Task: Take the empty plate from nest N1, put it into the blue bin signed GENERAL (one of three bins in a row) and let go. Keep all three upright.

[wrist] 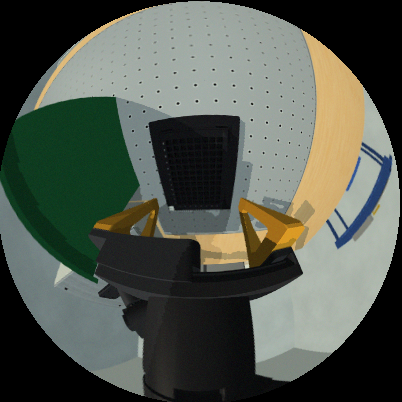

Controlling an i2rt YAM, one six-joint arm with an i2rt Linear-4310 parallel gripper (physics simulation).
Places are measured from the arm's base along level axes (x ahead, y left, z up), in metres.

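Pixels of known places: gripper, fingertip midpoint: (198, 202).
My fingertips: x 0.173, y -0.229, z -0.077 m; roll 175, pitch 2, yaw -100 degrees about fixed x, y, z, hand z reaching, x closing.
Behind a point stands the place of what it marks.
A black rectangular plate (196, 165) @(y -0.229, x 0.193, z -0.132 m) with a grid of dark wells lies flat on the grey perforated board, in the middle of the wrist view. I cannot tell plate and nest apart there, and no N1 sign is readable. My gripper (198, 202) @(y -0.229, x 0.173, z -0.077 m) is open, with its two orange fingers wide apart and nothing between them. The fingertips appear near the plate's lower edge in the view, apart from it and above the board. The blue bin signed GENERAL does not show in the wrist view.
A large dark green bin wall (75, 175) @(y -0.121, x 0.255, z -0.043 m) stands left of the plate, close to the left finger. The grey perforated board (270, 75) @(y -0.358, x 0.327, z -0.149 m) lies under the plate. A wooden table edge (340, 110) runs along the right. A blue frame (376, 195) stands beyond it.
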